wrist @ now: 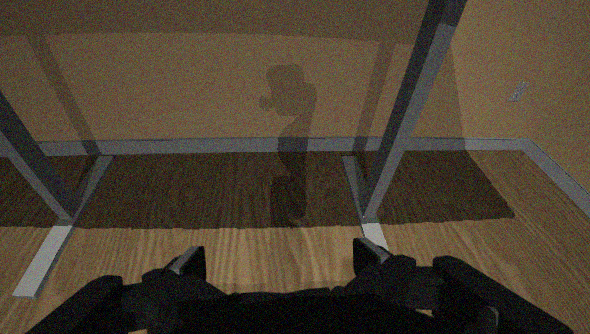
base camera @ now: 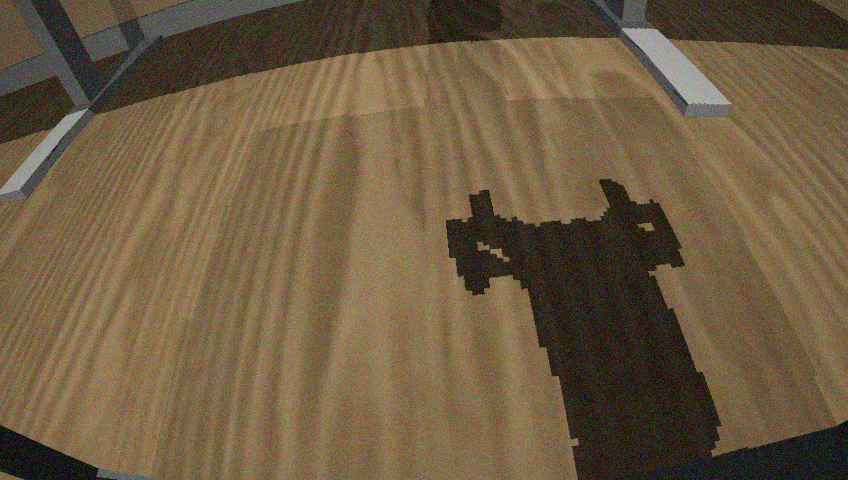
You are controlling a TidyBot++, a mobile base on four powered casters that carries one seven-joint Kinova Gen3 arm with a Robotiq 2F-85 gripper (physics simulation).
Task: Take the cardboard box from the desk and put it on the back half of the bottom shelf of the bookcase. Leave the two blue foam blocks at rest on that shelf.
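Frame: origin at the arm's base, x down, y left, z ahead, level; centimetres.
Seen in the pictures: gripper, fingertip midpoint: [wrist: 280, 259].
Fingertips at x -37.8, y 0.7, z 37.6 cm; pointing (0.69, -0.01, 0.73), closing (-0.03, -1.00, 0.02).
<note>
A point is followed by its place in that frame.
My gripper [wrist: 280, 259] {z 37.6, x -37.8, y 0.7 cm} is open and empty in the wrist view, its two black fingertips wide apart in front of the lower part of the desk. In the base camera view its dark shadow lies on the floor. The desk shows by its grey legs [base camera: 59, 50] {z 92.7, x 22.8, y 81.7 cm} [wrist: 420, 90] {z 93.3, x -21.3, y -39.6 cm} and pale feet; its top does not show. The cardboard box, the bookcase and the two blue foam blocks do not show in either view.
One desk foot [base camera: 678, 68] [wrist: 42, 262] reaches forward over the wooden floor [base camera: 285, 267] {z 40.2, x 39.7, y 17.2 cm} [wrist: 250, 250] {z 80.8, x 39.6, y 8.5 cm}, as does another foot [base camera: 44, 154] [wrist: 374, 234]. A grey baseboard [wrist: 200, 146] {z 136.9, x 35.4, y 36.7 cm} runs along the tan wall [wrist: 530, 45] {z 143.5, x -24.4, y -120.2 cm} behind the legs.
</note>
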